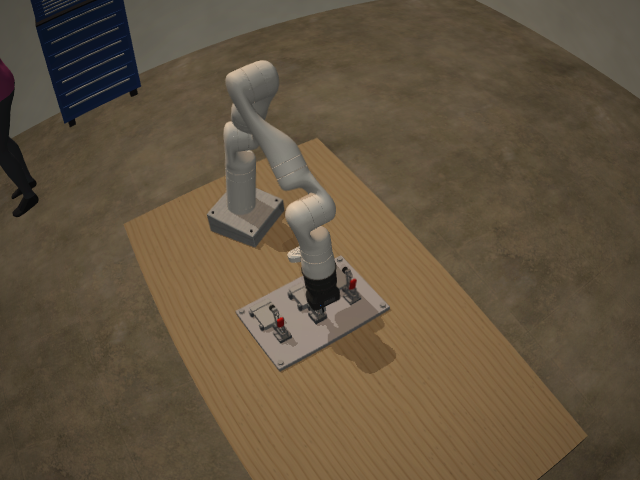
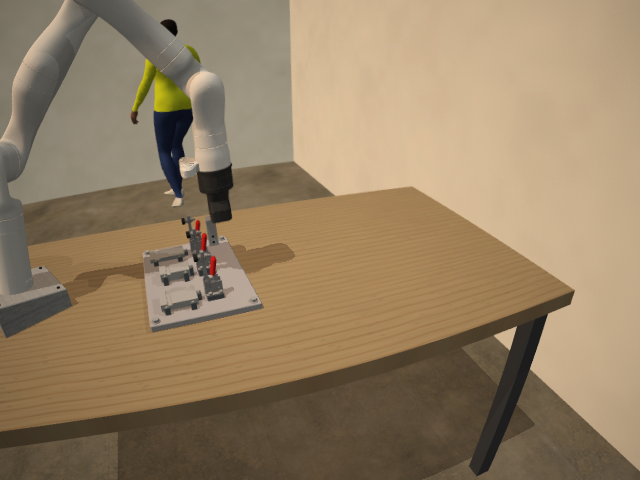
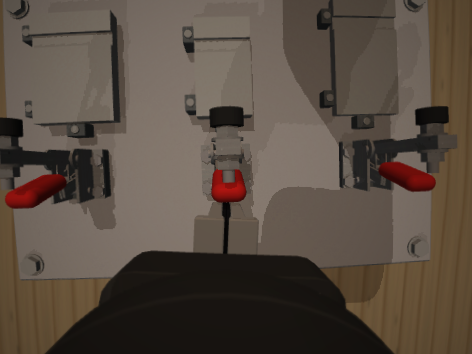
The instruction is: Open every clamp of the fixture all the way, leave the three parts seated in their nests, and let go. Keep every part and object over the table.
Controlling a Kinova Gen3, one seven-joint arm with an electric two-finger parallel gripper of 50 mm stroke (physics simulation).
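Frame: origin at the arm's base, x ahead, y left, z up, level; centimetres.
Seen in the pictures: gripper, fingertip midpoint: (image 1: 321,309) (image 2: 214,244) (image 3: 225,220); arm's base, origin of the base link: (image 1: 241,203) (image 2: 14,286).
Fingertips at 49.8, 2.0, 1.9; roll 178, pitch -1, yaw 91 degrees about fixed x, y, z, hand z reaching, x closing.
Observation:
Offsets run from my fingertips to a thing's middle, as dx, dy, dz. "spot": to the spot under its first point. Level surfaces: height alone.
The grey fixture plate @[-5.9, -0.4, -7.4] (image 1: 305,345) (image 2: 237,284) (image 3: 155,200) holds three pale parts: left (image 1: 264,315) (image 2: 180,297) (image 3: 72,77), middle (image 2: 176,272) (image 3: 222,75) and right (image 2: 169,254) (image 3: 365,70), each lying between small blocks. The left clamp @[spot: +0.1, -11.8, -3.0] (image 1: 281,334) (image 2: 214,286) (image 3: 87,175), middle clamp @[spot: -1.0, -0.8, -3.2] (image 1: 317,315) (image 3: 228,146) and right clamp @[spot: -2.4, +10.2, -3.5] (image 1: 352,295) (image 3: 360,165) have red handles and arms raised off the parts; exact opening angles cannot be told. My gripper (image 2: 213,242) (image 3: 225,220) is shut and empty, right behind the middle handle @[spot: -2.2, +0.0, +2.7] (image 3: 228,187); contact is unclear.
The wooden table @[dz -8.2] (image 1: 392,413) (image 2: 387,289) carries the plate and the arm's base (image 1: 245,222) (image 2: 33,304). Bolt heads @[+5.9, -15.4, -6.3] (image 3: 32,264) @[+2.8, +16.7, -6.3] (image 3: 418,247) stand at the plate's corners. The outer clamps flank the gripper. A blue cabinet (image 1: 87,56) and people stand beyond the table.

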